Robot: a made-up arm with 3 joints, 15 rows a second.
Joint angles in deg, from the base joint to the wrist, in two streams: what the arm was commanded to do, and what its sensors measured. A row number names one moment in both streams.
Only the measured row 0 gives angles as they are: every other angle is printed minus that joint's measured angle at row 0.
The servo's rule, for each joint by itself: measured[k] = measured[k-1] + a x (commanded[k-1-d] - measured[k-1]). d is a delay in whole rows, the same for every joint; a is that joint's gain. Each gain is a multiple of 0.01, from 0.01 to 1. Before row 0 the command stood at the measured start. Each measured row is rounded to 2 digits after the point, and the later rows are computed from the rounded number. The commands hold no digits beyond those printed.
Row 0, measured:
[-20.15 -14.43 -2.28]
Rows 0 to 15, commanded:
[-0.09 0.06 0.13]
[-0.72 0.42 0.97]
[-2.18 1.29 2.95]
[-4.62 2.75 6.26]
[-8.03 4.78 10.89]
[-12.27 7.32 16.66]
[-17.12 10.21 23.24]
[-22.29 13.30 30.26]
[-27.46 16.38 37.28]
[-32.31 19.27 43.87]
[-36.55 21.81 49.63]
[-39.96 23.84 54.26]
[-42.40 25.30 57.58]
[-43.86 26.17 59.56]
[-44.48 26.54 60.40]
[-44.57 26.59 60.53]
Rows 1 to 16, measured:
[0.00 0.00 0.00]
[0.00 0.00 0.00]
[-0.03 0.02 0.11]
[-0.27 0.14 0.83]
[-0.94 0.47 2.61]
[-2.23 1.13 5.68]
[-4.26 2.19 10.06]
[-7.06 3.68 15.60]
[-10.58 5.57 22.02]
[-14.68 7.81 28.94]
[-19.15 10.30 35.95]
[-23.76 12.90 42.60]
[-28.24 15.48 48.51]
[-32.34 17.90 53.34]
[-35.86 20.05 56.90]
[-38.66 21.82 59.13]
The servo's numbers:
d 2
a 0.35 0.29 0.84

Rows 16 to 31, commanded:
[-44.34 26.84 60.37]
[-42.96 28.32 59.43]
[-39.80 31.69 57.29]
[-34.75 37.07 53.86]
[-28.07 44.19 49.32]
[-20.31 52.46 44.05]
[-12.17 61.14 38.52]
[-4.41 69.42 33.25]
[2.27 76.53 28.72]
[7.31 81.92 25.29]
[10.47 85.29 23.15]
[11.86 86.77 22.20]
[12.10 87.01 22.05]
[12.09 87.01 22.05]
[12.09 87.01 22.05]
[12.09 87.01 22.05]
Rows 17 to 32, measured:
[-40.70 23.19 60.20]
[-42.05 24.18 60.48]
[-42.85 24.95 60.39]
[-42.89 25.93 59.58]
[-41.81 27.60 57.66]
[-39.34 30.35 54.47]
[-35.40 34.36 50.14]
[-30.12 39.61 45.02]
[-23.84 45.85 39.56]
[-17.04 52.69 34.26]
[-10.28 59.60 29.61]
[-4.12 66.07 25.98]
[0.99 71.64 23.60]
[4.79 76.03 22.42]
[7.35 79.21 22.11]
[9.01 81.47 22.06]

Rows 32 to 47, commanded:
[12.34 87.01 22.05]
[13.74 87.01 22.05]
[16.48 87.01 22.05]
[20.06 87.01 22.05]
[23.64 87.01 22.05]
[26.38 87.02 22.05]
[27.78 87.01 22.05]
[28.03 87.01 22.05]
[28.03 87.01 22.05]
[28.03 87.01 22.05]
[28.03 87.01 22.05]
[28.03 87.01 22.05]
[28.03 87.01 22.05]
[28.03 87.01 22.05]
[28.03 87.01 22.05]
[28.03 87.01 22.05]
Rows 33 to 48, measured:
[10.09 83.08 22.05]
[10.79 84.22 22.05]
[11.33 85.03 22.05]
[12.17 85.60 22.05]
[13.68 86.01 22.05]
[15.91 86.30 22.05]
[18.62 86.51 22.05]
[21.34 86.66 22.05]
[23.59 86.76 22.05]
[25.14 86.83 22.05]
[26.15 86.88 22.05]
[26.81 86.92 22.05]
[27.24 86.95 22.05]
[27.52 86.97 22.05]
[27.70 86.98 22.05]
[27.82 86.99 22.05]

